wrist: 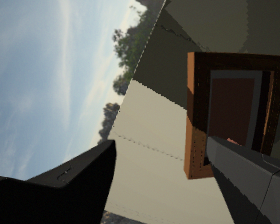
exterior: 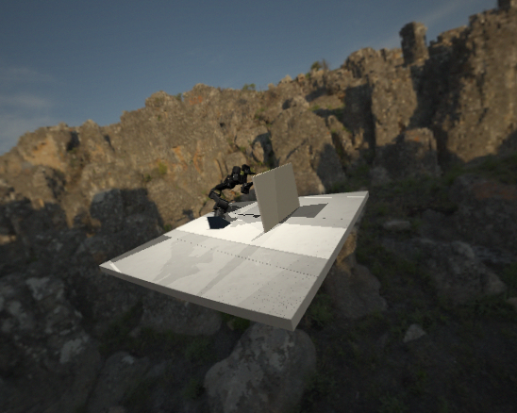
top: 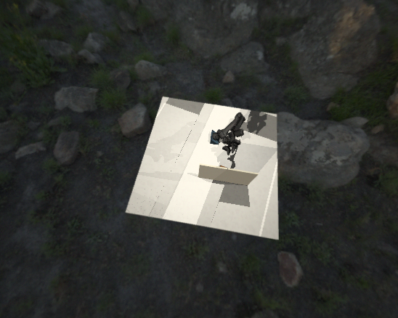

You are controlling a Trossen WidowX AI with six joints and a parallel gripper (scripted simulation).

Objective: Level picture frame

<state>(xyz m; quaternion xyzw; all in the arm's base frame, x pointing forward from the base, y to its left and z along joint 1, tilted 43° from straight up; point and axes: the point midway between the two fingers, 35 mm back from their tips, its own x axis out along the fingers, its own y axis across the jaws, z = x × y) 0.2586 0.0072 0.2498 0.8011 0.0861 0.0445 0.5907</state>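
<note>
Now: the brown wooden picture frame 130 mm ahead of my gripper tip and 110 mm below it. The rest, counted from my gripper tip: wall panel: 140 mm ahead, 120 mm below, 10 mm to the left.
</note>
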